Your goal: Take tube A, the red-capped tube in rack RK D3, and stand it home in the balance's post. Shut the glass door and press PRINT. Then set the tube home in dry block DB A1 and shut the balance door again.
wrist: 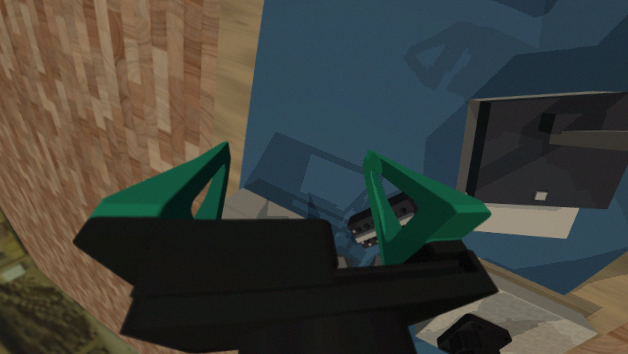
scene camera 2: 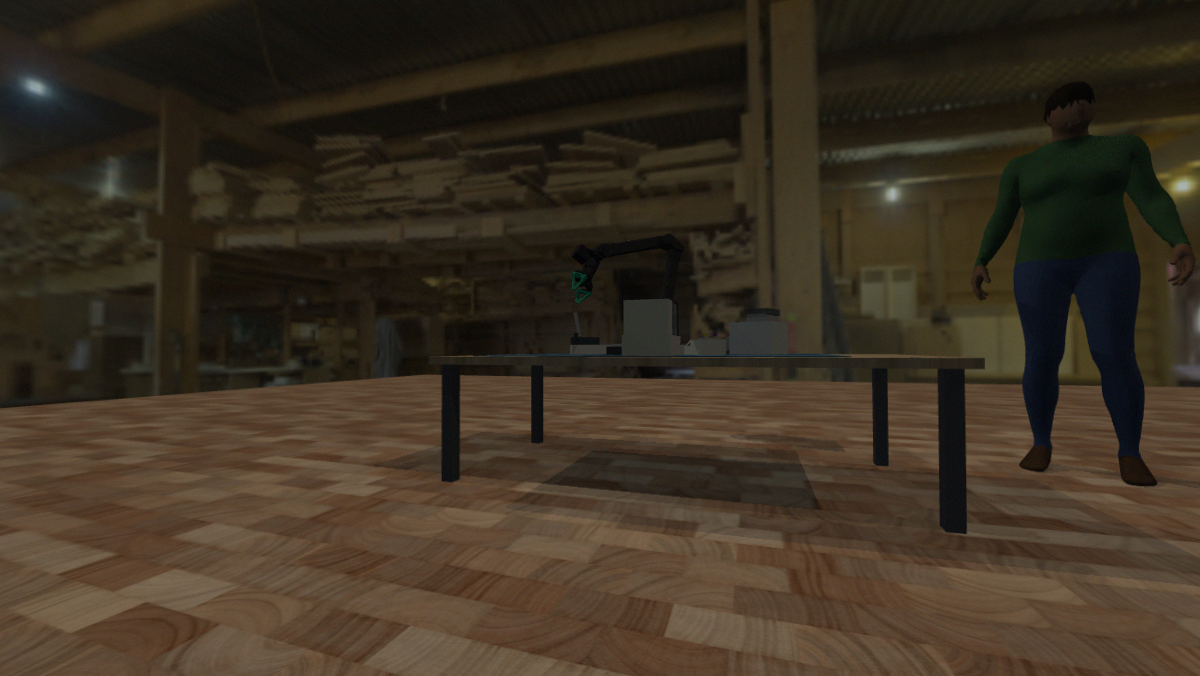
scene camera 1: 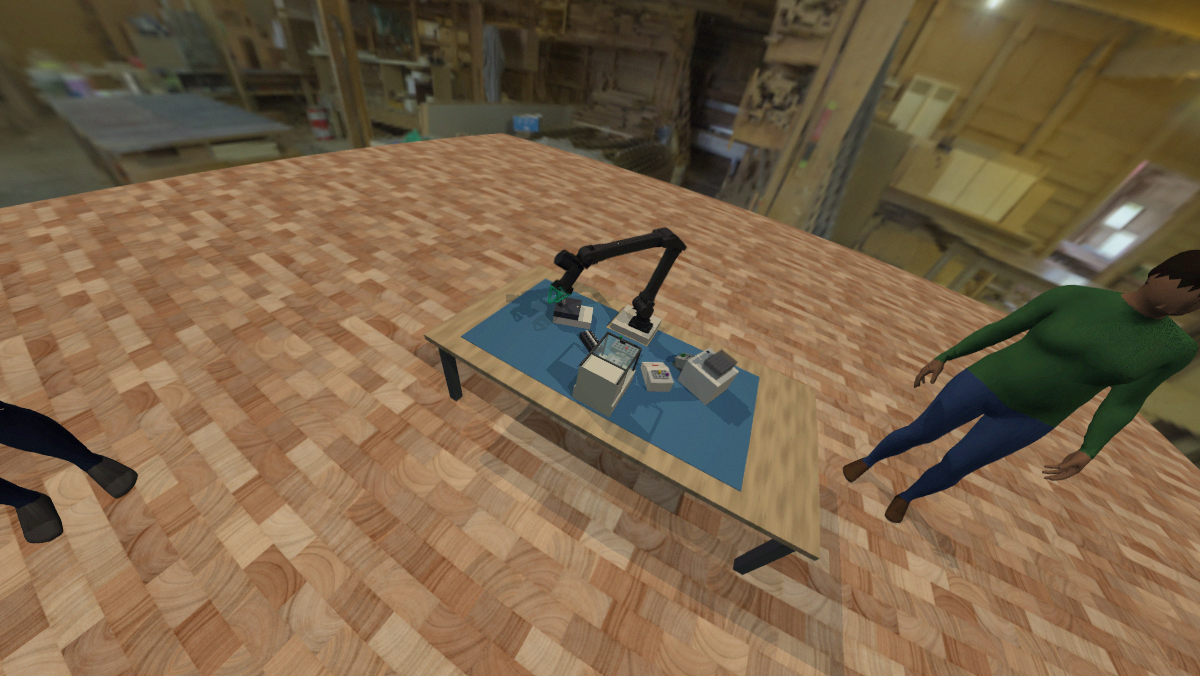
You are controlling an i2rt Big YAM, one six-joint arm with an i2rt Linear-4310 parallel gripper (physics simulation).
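Where they show: gripper, fingertip midpoint: (wrist: 301,153) (scene camera 2: 575,296) (scene camera 1: 552,302); arm's base, link origin: (wrist: 470,336) (scene camera 1: 640,325).
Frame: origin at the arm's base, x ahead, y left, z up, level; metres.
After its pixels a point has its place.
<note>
My gripper (scene camera 1: 556,295) {x 0.390, y -0.336, z 0.212 m} (scene camera 2: 581,287) {x 0.390, y -0.336, z 0.212 m} (wrist: 301,153) {x 0.390, y -0.336, z 0.212 m} is open and empty, its green fingers wide apart. It hangs above the far-left part of the blue mat, close to the low dark-topped device. The white balance (scene camera 1: 598,382) {x 0.604, y 0.021, z 0.128 m} (scene camera 2: 650,325) {x 0.605, y 0.031, z 0.071 m} stands near the middle of the mat, its glass chamber facing the arm base; I cannot tell how its door stands. A grey rack (scene camera 1: 625,343) shows small behind the glass. The red-capped tube cannot be made out and is hidden in the wrist view. A black two-row holed block (scene camera 1: 589,340) (wrist: 382,215) lies beside the balance; whether it is the dry block is unclear.
The dark-topped device (scene camera 1: 573,313) {x 0.194, y -0.319, z 0.041 m} (wrist: 515,170) {x 0.173, y -0.348, z 0.041 m} has a raised bar. A button panel unit (scene camera 1: 657,377) {x 0.339, y 0.207, z 0.030 m} and a white box with a dark lid (scene camera 1: 707,377) {x 0.270, y 0.404, z 0.095 m} (scene camera 2: 758,337) {x 0.276, y 0.410, z 0.031 m} stand right of the balance. The arm base (scene camera 1: 628,327) {x 0.058, y -0.049, z -0.001 m} is behind it. A person (scene camera 1: 1041,361) (scene camera 2: 1074,201) stands right.
</note>
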